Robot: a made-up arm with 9 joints. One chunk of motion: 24 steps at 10 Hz.
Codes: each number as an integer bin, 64 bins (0 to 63) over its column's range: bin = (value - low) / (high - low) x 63, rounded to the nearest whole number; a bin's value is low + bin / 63 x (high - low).
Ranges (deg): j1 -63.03..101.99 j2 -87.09..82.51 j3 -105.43..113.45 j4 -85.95..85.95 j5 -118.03..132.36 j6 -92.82..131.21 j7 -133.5..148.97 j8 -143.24..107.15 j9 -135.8..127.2
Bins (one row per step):
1: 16 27 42 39 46 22 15 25 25
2: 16 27 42 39 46 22 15 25 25
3: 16 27 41 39 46 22 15 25 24
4: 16 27 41 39 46 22 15 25 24
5: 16 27 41 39 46 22 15 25 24
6: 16 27 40 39 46 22 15 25 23
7: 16 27 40 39 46 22 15 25 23
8: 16 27 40 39 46 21 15 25 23
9: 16 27 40 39 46 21 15 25 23
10: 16 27 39 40 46 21 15 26 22
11: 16 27 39 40 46 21 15 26 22
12: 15 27 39 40 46 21 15 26 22
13: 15 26 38 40 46 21 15 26 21
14: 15 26 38 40 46 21 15 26 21
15: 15 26 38 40 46 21 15 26 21
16: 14 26 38 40 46 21 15 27 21
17: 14 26 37 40 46 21 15 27 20
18: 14 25 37 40 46 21 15 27 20
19: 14 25 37 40 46 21 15 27 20
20: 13 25 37 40 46 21 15 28 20
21: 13 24 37 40 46 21 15 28 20
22: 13 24 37 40 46 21 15 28 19
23: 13 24 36 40 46 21 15 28 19
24: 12 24 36 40 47 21 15 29 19
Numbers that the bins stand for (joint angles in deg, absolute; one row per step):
1: -21.12 -14.40 40.49 20.46 64.79 -14.59 -66.25 -43.88 -31.43
2: -21.12 -14.40 40.49 20.46 64.79 -14.59 -66.25 -43.88 -31.43
3: -21.12 -14.40 37.02 20.46 64.79 -14.59 -66.25 -43.88 -35.61
4: -21.12 -14.40 37.02 20.46 64.79 -14.59 -66.25 -43.88 -35.61
5: -21.12 -14.40 37.02 20.46 64.79 -14.59 -66.25 -43.88 -35.61
6: -21.12 -14.40 33.54 20.46 64.79 -14.59 -66.25 -43.88 -39.78
7: -21.12 -14.40 33.54 20.46 64.79 -14.59 -66.25 -43.88 -39.78
8: -21.12 -14.40 33.54 20.46 64.79 -18.14 -66.25 -43.88 -39.78
9: -21.12 -14.40 33.54 20.46 64.79 -18.14 -66.25 -43.88 -39.78
10: -21.12 -14.40 30.07 23.19 64.79 -18.14 -66.25 -39.90 -43.96
11: -21.12 -14.40 30.07 23.19 64.79 -18.14 -66.25 -39.90 -43.96
12: -23.74 -14.40 30.07 23.19 64.79 -18.14 -66.25 -39.90 -43.96
13: -23.74 -17.10 26.59 23.19 64.79 -18.14 -66.25 -39.90 -48.13
14: -23.74 -17.10 26.59 23.19 64.79 -18.14 -66.25 -39.90 -48.13
15: -23.74 -17.10 26.59 23.19 64.79 -18.14 -66.25 -39.90 -48.13
16: -26.36 -17.10 26.59 23.19 64.79 -18.14 -66.25 -35.93 -48.13
17: -26.36 -17.10 23.12 23.19 64.79 -18.14 -66.25 -35.93 -52.31
18: -26.36 -19.79 23.12 23.19 64.79 -18.14 -66.25 -35.93 -52.31
19: -26.36 -19.79 23.12 23.19 64.79 -18.14 -66.25 -35.93 -52.31
20: -28.98 -19.79 23.12 23.19 64.79 -18.14 -66.25 -31.96 -52.31
21: -28.98 -22.48 23.12 23.19 64.79 -18.14 -66.25 -31.96 -52.31
22: -28.98 -22.48 23.12 23.19 64.79 -18.14 -66.25 -31.96 -56.48
23: -28.98 -22.48 19.64 23.19 64.79 -18.14 -66.25 -31.96 -56.48
24: -31.60 -22.48 19.64 23.19 68.77 -18.14 -66.25 -27.98 -56.48

